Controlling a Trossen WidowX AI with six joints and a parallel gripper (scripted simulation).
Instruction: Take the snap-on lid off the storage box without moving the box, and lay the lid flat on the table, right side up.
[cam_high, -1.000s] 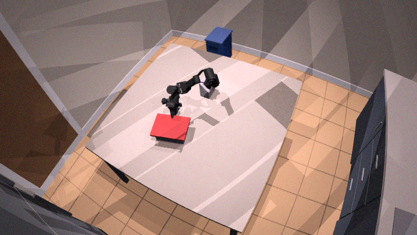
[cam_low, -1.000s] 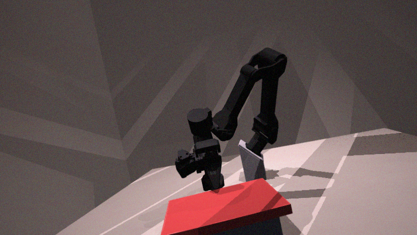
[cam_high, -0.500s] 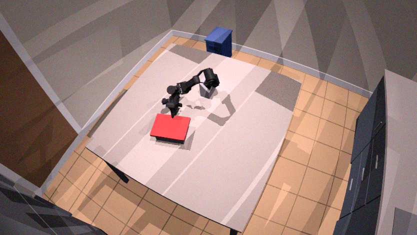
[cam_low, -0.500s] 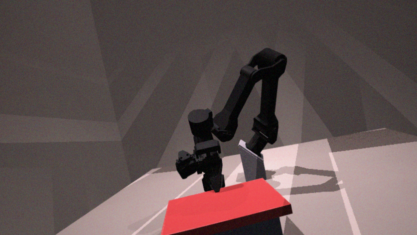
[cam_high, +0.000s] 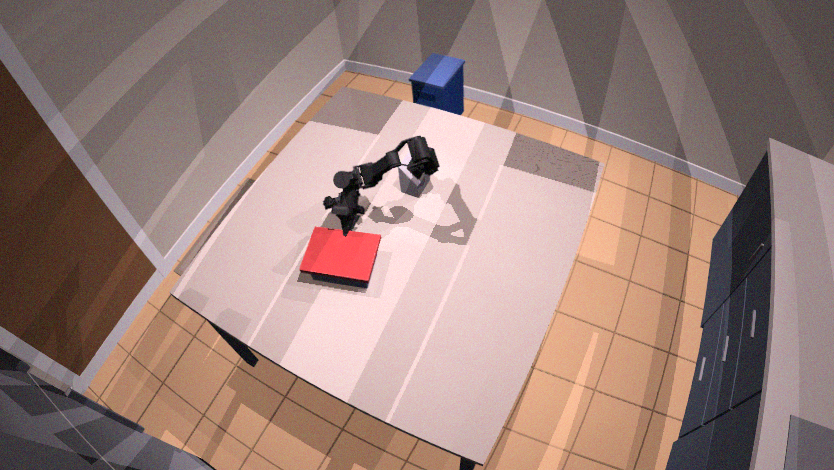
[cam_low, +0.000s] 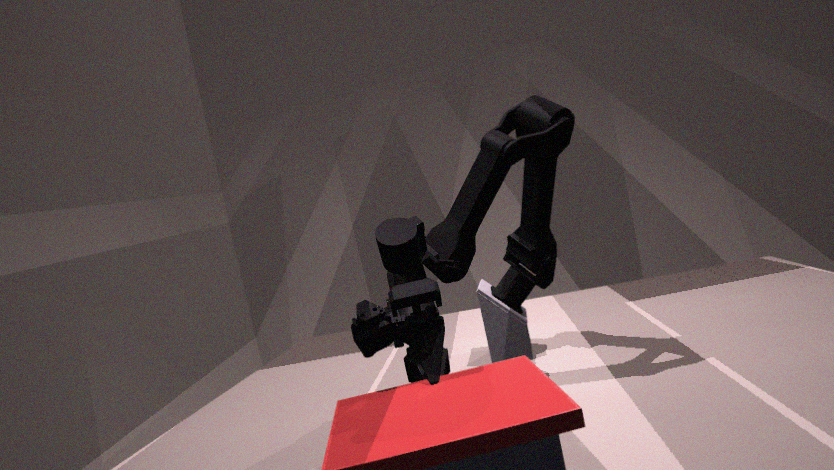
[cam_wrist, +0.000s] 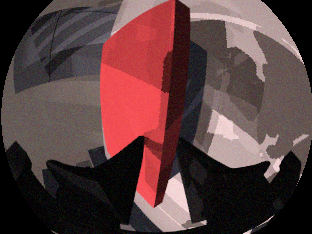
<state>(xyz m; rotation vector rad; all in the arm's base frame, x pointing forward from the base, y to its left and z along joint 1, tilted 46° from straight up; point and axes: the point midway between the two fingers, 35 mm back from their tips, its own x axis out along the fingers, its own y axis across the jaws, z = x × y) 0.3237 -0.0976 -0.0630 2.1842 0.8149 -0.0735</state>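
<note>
Now: the red lid 70 mm ahead of my gripper tip and 10 mm to the left of it. Also, from my gripper tip: storage box 70 mm ahead, 10 mm to the left, 40 mm below.
</note>
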